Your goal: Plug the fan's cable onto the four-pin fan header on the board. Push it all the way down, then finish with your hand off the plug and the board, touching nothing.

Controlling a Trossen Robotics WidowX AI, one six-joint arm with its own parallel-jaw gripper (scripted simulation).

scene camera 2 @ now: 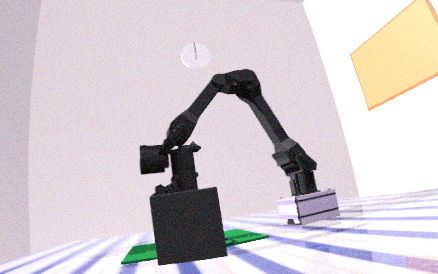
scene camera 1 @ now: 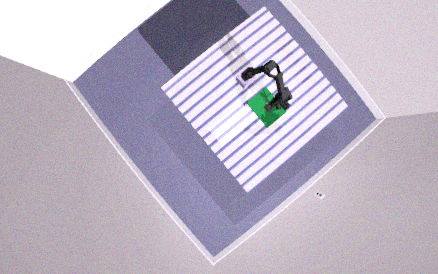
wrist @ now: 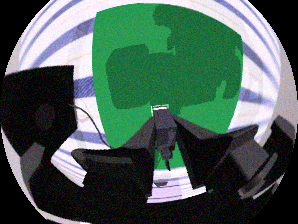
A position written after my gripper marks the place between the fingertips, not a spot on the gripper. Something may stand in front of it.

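Observation:
There is a fan plug point(wrist: 166, 130) that I can see in the wrist view, and a fan point(scene camera 2: 187, 225) that scene camera 2 gives me. A green board point(scene camera 2: 240, 236) is visible to me there as well, and I find the board again in the wrist view point(wrist: 194, 63). As for my own gripper point(wrist: 162, 119), I see it in the wrist view.

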